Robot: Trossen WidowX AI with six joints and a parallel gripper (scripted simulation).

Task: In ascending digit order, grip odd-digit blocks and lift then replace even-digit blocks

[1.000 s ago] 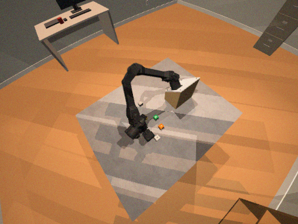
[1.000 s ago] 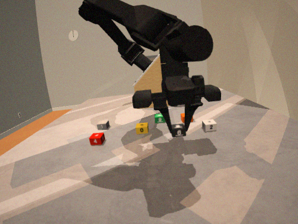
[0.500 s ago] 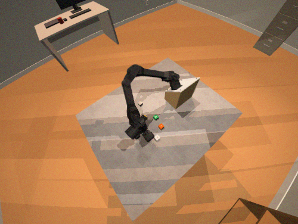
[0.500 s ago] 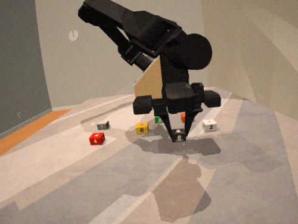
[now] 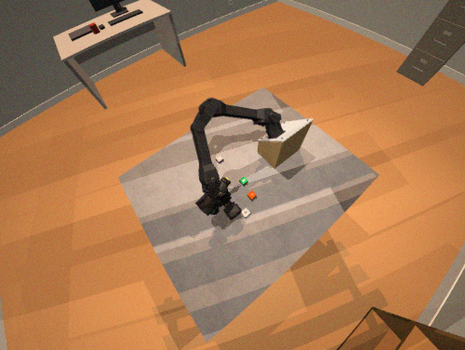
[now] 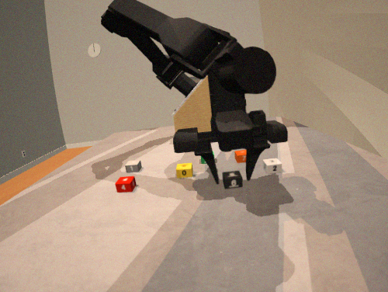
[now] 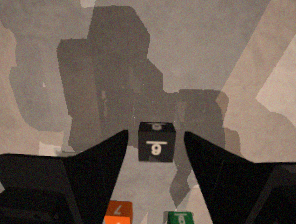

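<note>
The black block is 10 mm behind my gripper tip. The rest, counted from my gripper tip: white block (90 mm to the left, 50 mm behind); then orange block (130 mm behind, 50 mm to the left); then yellow block (90 mm to the right, 80 mm behind).
</note>
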